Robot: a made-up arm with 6 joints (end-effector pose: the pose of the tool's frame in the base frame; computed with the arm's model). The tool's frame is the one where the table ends. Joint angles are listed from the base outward.
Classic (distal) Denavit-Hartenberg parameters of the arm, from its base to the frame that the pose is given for. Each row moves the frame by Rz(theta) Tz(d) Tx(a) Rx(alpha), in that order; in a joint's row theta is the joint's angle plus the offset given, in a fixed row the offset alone. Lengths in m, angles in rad.
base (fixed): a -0.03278, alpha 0, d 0, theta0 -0.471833
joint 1: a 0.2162, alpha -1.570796, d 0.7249, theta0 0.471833
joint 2: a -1.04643, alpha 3.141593, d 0, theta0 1.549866
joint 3: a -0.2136, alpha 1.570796, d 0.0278, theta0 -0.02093
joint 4: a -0.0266, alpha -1.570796, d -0.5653, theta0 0
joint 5: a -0.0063, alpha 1.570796, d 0.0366, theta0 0
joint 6: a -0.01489, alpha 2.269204, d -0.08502, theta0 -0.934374
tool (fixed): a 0, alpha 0, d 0.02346, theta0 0.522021
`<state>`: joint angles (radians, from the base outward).
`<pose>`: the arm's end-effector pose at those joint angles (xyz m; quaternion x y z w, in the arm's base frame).
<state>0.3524 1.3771 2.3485 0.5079 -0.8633 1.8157</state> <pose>1.3516 0.4553 1.5699 -0.3866 0.8034 -0.0428 0.4510</pose>
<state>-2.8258 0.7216 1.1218 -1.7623 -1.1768 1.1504</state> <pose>-1.3304 -0.4454 1.9589 0.2349 0.1747 0.1271 0.9477</pose>
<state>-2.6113 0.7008 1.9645 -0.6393 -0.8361 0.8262</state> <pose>-0.8208 -0.4204 2.2109 0.3211 0.3804 -0.3249 0.8041</pose>
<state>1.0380 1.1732 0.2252 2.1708 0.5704 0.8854</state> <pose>0.7708 1.4996 0.7335 0.9697 -0.1334 -0.0192 0.2038</pose>
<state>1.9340 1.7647 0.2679 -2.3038 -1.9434 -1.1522</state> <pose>-0.6244 1.3986 0.0200 -0.7858 -0.2547 0.5402 0.1610</pose>
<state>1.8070 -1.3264 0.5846 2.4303 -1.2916 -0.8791</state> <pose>0.2995 -1.2325 1.4344 0.3610 -0.1470 0.6642 0.6379</pose>
